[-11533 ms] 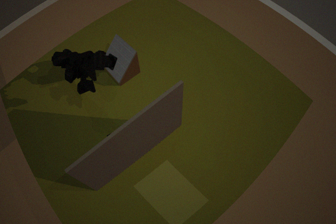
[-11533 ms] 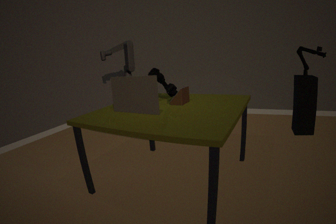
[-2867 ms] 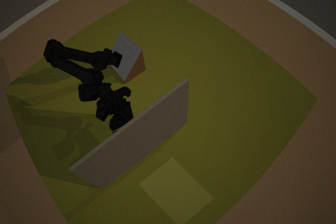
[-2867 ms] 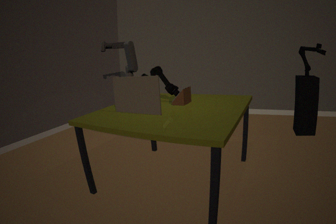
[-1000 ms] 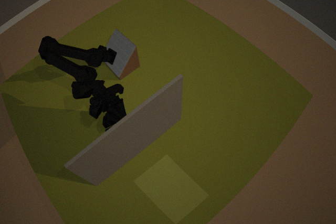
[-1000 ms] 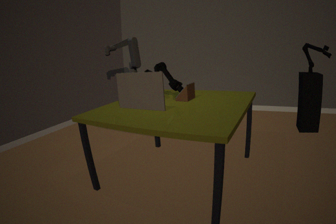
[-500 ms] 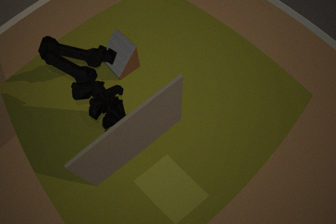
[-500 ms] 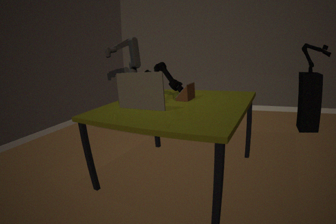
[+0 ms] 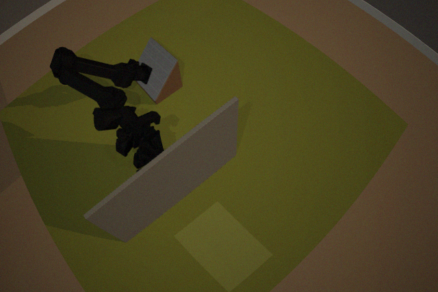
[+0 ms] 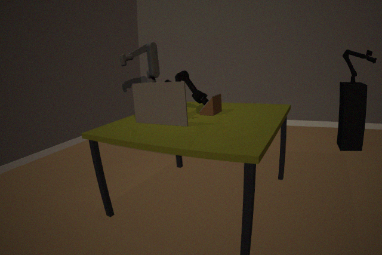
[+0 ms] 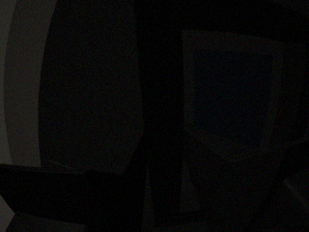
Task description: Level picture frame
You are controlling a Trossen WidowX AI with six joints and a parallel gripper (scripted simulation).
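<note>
The dark picture frame is 5 cm below my gripper tip and 2 cm to the right of it. Round my gripper tip: upright board 6 cm below, 2 cm ahead, 1 cm to the right.
</note>
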